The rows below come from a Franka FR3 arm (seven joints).
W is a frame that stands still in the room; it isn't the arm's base.
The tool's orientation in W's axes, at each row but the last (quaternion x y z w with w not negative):
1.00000 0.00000 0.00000 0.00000
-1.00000 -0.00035 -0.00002 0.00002
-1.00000 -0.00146 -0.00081 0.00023
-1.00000 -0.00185 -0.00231 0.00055
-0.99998 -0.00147 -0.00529 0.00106
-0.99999 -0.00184 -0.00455 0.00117
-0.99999 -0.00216 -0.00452 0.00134
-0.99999 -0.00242 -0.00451 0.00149
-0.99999 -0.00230 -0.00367 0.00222
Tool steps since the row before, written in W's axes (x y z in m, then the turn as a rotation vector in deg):
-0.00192 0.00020 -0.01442 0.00 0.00 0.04
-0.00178 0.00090 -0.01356 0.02 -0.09 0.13
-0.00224 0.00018 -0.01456 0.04 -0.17 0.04
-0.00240 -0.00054 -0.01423 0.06 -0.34 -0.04
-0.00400 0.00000 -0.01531 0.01 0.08 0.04
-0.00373 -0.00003 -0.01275 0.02 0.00 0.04
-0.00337 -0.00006 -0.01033 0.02 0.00 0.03
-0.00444 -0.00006 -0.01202 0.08 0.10 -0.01
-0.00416 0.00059 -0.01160 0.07 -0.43 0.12
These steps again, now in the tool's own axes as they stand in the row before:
-0.00192 -0.00020 0.01442 0.00 0.00 -0.04
-0.00178 -0.00090 0.01356 0.02 0.09 -0.13
-0.00226 -0.00018 0.01456 0.04 0.17 -0.04
-0.00247 0.00055 0.01422 0.06 0.34 0.04
-0.00416 0.00002 0.01527 0.01 -0.08 -0.04
-0.00385 0.00005 0.01272 0.02 0.00 -0.04
-0.00346 0.00007 0.01030 0.02 0.00 -0.03
-0.00455 0.00007 0.01198 0.08 -0.10 0.01
-0.00424 -0.00056 0.01157 0.07 0.43 -0.12

